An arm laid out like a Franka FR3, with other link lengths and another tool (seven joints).
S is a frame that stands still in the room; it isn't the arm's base.
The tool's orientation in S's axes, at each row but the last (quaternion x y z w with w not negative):
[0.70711 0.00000 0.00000 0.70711]
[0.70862 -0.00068 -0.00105 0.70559]
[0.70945 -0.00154 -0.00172 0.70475]
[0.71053 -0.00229 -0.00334 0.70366]
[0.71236 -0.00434 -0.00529 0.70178]
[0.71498 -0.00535 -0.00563 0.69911]
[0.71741 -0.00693 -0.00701 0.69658]
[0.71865 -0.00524 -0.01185 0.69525]
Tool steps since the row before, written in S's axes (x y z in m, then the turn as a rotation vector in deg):
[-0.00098 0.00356 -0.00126 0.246 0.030 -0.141]
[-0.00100 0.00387 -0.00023 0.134 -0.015 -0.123]
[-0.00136 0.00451 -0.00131 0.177 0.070 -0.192]
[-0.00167 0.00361 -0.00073 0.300 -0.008 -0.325]
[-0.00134 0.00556 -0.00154 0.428 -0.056 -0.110]
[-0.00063 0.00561 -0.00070 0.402 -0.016 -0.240]
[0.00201 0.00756 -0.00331 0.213 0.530 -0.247]
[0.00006 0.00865 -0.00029 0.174 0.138 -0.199]
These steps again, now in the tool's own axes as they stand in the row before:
[-0.00098 -0.00126 -0.00356 0.246 -0.141 -0.030]
[-0.00101 -0.00025 -0.00387 0.134 -0.123 0.015]
[-0.00138 -0.00134 -0.00449 0.177 -0.192 -0.070]
[-0.00170 -0.00077 -0.00359 0.301 -0.324 0.009]
[-0.00141 -0.00162 -0.00552 0.429 -0.109 0.052]
[-0.00072 -0.00083 -0.00558 0.402 -0.239 0.015]
[0.00186 -0.00353 -0.00750 0.203 -0.263 -0.527]
[-0.00014 -0.00058 -0.00863 0.173 -0.202 -0.136]

